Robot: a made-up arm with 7 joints.
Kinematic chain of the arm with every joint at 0, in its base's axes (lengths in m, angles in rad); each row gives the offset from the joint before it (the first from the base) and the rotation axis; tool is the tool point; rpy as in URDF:
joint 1: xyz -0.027 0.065 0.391 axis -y
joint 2: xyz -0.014 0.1 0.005 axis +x
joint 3: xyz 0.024 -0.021 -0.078 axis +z
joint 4: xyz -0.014 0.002 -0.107 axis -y
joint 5: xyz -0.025 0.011 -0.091 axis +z
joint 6: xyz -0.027 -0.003 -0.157 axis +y
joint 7: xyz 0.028 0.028 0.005 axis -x
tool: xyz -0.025 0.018 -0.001 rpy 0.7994 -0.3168 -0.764
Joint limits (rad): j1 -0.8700..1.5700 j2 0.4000..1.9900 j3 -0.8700..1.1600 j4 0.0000..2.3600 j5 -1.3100..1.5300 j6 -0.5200..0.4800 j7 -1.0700..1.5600
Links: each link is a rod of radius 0.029 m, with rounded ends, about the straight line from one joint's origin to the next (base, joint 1, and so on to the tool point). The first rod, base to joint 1, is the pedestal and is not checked.
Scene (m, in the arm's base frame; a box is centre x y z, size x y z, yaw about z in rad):
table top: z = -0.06
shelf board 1: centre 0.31 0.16 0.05 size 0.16 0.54 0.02 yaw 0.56
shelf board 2: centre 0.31 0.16 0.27 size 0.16 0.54 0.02 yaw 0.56
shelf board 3: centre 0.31 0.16 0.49 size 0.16 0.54 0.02 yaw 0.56
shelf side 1: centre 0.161 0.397 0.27 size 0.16 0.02 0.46 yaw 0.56
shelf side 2: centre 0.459 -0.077 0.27 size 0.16 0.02 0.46 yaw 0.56
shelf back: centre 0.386 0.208 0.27 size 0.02 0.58 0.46 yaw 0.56
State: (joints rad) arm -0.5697 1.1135 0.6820 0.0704 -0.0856 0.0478 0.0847
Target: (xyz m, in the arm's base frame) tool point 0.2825 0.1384 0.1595
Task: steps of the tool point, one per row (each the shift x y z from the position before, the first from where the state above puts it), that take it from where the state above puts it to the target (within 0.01 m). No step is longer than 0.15 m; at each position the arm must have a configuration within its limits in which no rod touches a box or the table.
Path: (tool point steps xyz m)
1: 0.0414 0.0001 -0.0304
2: 0.0379 -0.0237 -0.0523
3: 0.0259 -0.0524 -0.0616
4: 0.0106 -0.0804 -0.0545
5: 0.0980 -0.1095 -0.0285
6: 0.0850 -0.1177 0.0351
7: 0.0440 -0.1045 0.0877
8: 0.0585 0.0310 -0.0108
9: 0.0594 0.0429 0.0108

